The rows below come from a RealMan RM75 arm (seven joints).
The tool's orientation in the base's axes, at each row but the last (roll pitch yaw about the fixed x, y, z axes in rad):
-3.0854 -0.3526 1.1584
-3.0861 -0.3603 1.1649
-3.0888 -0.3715 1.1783
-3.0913 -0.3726 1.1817
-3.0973 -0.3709 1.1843
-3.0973 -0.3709 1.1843
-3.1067 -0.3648 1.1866
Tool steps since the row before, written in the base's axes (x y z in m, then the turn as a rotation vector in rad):
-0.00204 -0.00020 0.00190 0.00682 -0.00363 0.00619
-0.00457 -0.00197 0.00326 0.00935 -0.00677 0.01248
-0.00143 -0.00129 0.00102 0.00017 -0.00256 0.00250
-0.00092 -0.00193 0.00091 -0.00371 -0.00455 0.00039
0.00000 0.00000 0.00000 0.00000 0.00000 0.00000
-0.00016 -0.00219 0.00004 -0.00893 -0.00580 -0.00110
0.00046 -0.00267 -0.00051 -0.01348 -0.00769 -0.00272
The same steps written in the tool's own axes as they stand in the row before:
-0.00028 -0.00191 -0.00202 0.00158 0.00735 -0.00644
-0.00223 -0.00366 -0.00413 0.00203 0.01055 -0.01318
-0.00125 -0.00091 -0.00154 -0.00124 0.00097 -0.00322
-0.00166 -0.00020 -0.00162 -0.00509 -0.00183 -0.00232
0.00000 0.00000 0.00000 0.00000 0.00000 0.00000
-0.00193 0.00064 -0.00082 -0.00854 -0.00617 -0.00187
-0.00233 0.00141 -0.00039 -0.01235 -0.00967 -0.00147

